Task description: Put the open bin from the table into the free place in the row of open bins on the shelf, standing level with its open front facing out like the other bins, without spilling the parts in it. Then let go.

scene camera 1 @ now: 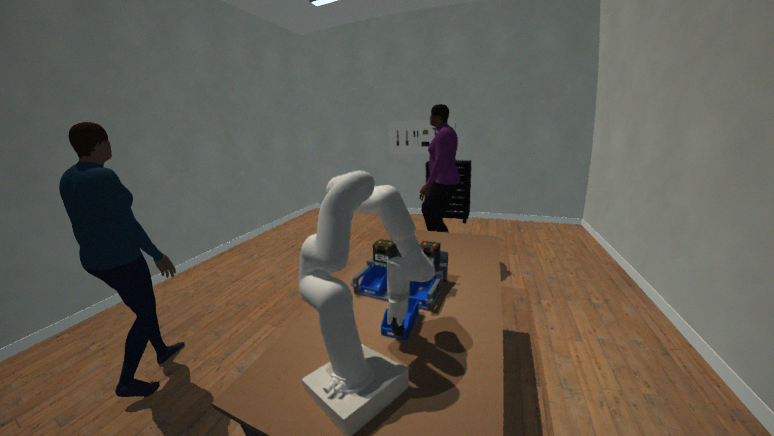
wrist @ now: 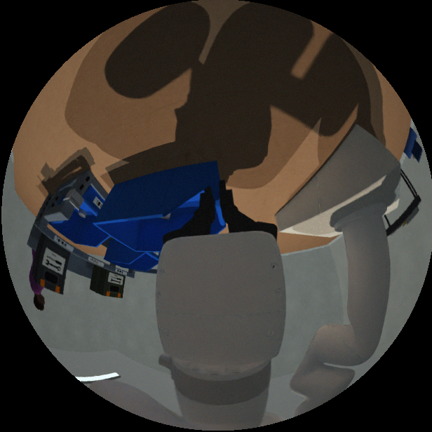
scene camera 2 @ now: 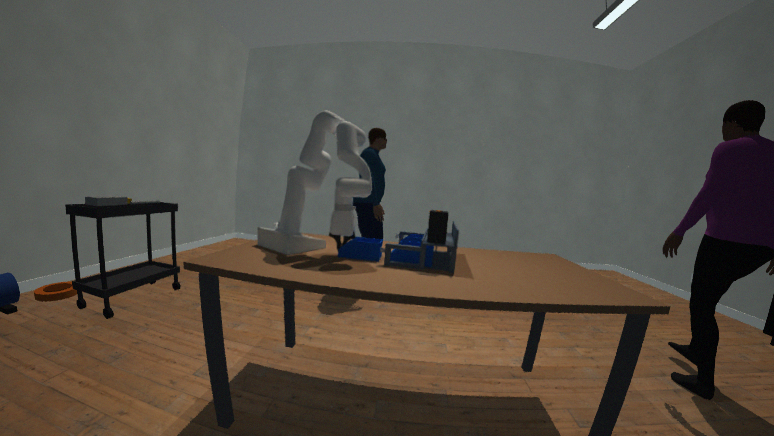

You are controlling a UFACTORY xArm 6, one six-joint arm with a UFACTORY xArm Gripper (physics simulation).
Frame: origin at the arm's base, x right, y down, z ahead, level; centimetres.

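Seen in the pictures: gripper, fingertip midpoint: [scene camera 1: 399,334] [scene camera 2: 341,251]; arm's base at its link origin: [scene camera 1: 353,378] [scene camera 2: 288,233].
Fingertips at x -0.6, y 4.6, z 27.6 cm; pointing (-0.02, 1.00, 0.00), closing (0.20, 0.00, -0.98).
Observation:
Offsets run from my fingertips to a thing's top centre. "*": to the spot under its first point. Level surfaces: height alone.
The open bin @(* dx +2.0, dy -5.6, dz +7.0 cm) [scene camera 1: 412,313] [scene camera 2: 361,249] [wrist: 165,187] is blue and stands in front of the shelf, on or very near the table; a small gap cannot be told. My gripper [scene camera 1: 398,326] [scene camera 2: 341,242] [wrist: 216,188] points down at its end nearest the robot base. The fingers are shut on that end wall, one inside and one outside. The parts in the bin do not show clearly. The grey shelf [scene camera 1: 433,296] [scene camera 2: 452,261] holds a blue bin @(* dx -31.7, dy +0.6, dz +29.2 cm) [scene camera 1: 372,280] at the left and another blue bin @(* dx -5.5, dy +0.1, dz +32.2 cm) [scene camera 1: 422,289] at the right in scene camera 1. My arm hides the row's middle there.
Dark boxes with orange catches @(dx -28.1, dy -18.1, dz +36.7 cm) [scene camera 1: 383,252] @(dx -5.1, dy -20.6, dz +38.7 cm) [scene camera 1: 430,253] [wrist: 52,265] [wrist: 110,281] stand above the bins at the shelf's back. The shelf's side rails flank the row. The white robot base [scene camera 1: 352,384] [scene camera 2: 289,241] stands on the table @(dy +1.8 cm) [scene camera 2: 514,276]. Two people stand beyond the table.

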